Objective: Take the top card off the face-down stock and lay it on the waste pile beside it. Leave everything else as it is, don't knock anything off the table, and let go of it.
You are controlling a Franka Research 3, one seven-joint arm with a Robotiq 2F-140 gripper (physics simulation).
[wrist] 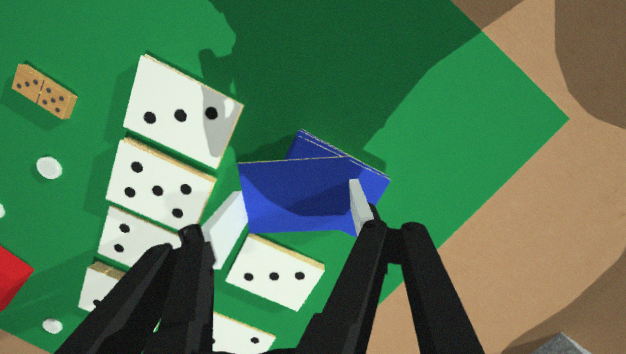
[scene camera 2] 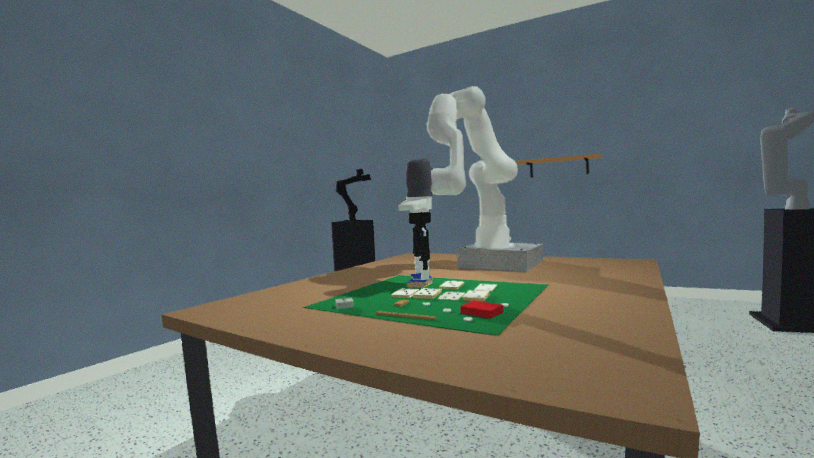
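My gripper (scene camera 2: 422,277) (wrist: 296,199) is shut on a blue card (wrist: 295,192), with one finger at each short end. The card is held level, low over the face-down stock (scene camera 2: 419,283) (wrist: 371,179). The stock's blue back shows behind and to the right of the held card in the wrist view, turned at an angle to it; the rest is hidden below. I cannot tell whether the card touches the stock. A white face-up card with three dots (scene camera 2: 452,284) (wrist: 274,272) lies beside the stock; I cannot tell whether it is the waste pile.
White face-up piles (scene camera 2: 404,293) (wrist: 182,112) stand in a row by the left finger. A wooden domino (scene camera 2: 401,303) (wrist: 44,91), a red box (scene camera 2: 481,309) (wrist: 11,277), white discs (wrist: 49,167), a stick (scene camera 2: 405,315) and a grey block (scene camera 2: 344,303) lie on the green mat (scene camera 2: 364,310).
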